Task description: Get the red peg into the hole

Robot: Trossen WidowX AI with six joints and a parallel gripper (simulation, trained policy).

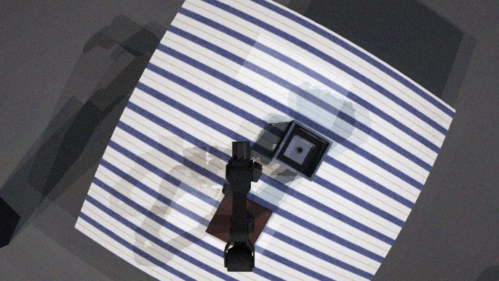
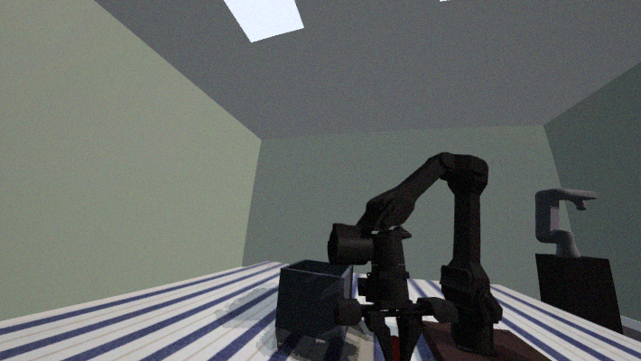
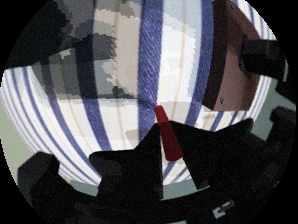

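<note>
Right now my gripper tip is 200 mm short of the grey plate, 160 mm to the left of it and 10 mm below it. From my gripper tip the other things lie so: red peg: 10 mm to the right, 10 mm above.
</note>
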